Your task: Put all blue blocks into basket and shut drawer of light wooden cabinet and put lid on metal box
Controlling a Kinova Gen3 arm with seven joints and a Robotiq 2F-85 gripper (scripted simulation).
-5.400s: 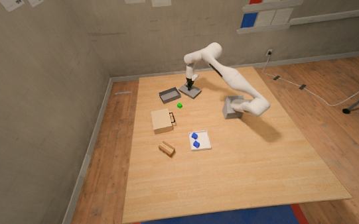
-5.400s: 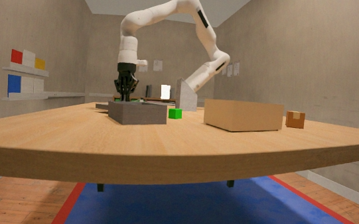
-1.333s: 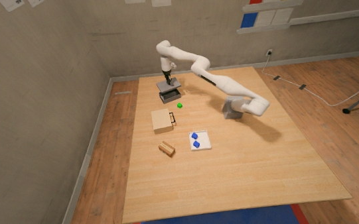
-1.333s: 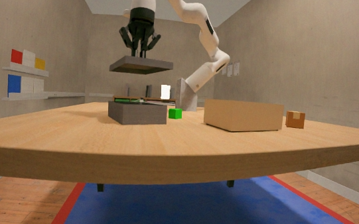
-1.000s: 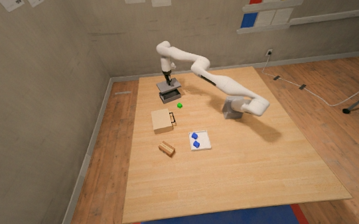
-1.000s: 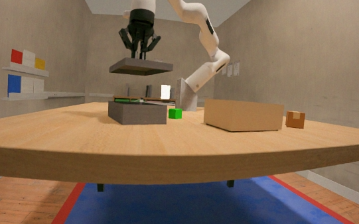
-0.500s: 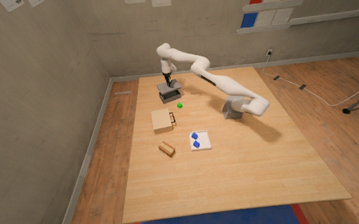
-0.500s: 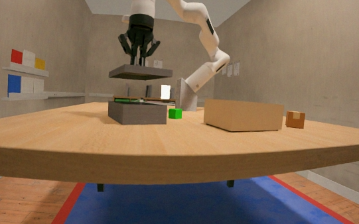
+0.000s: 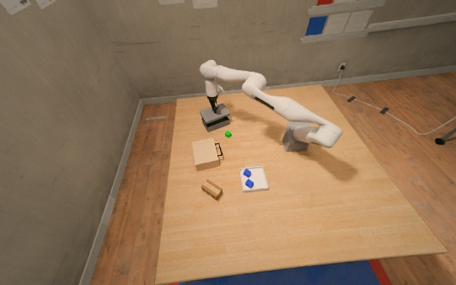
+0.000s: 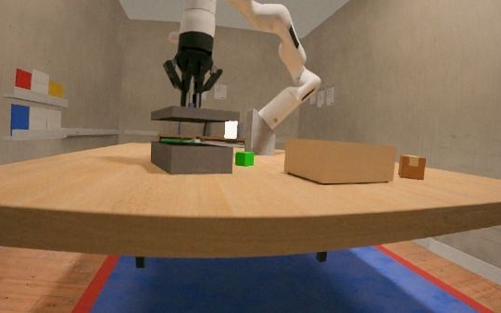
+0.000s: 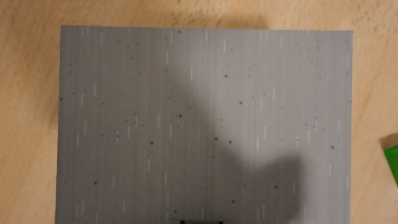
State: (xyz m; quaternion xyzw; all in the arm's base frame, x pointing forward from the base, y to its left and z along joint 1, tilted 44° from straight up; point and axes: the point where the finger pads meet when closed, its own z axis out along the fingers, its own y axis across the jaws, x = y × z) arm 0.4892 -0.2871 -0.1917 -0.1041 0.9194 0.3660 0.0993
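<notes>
The metal box is 11 cm below my hand. Round my hand: grey lid: 3 cm below; green block: 14 cm to the left, 12 cm below, 7 cm behind; drawer: 29 cm to the left, 10 cm below, 9 cm ahead.
</notes>
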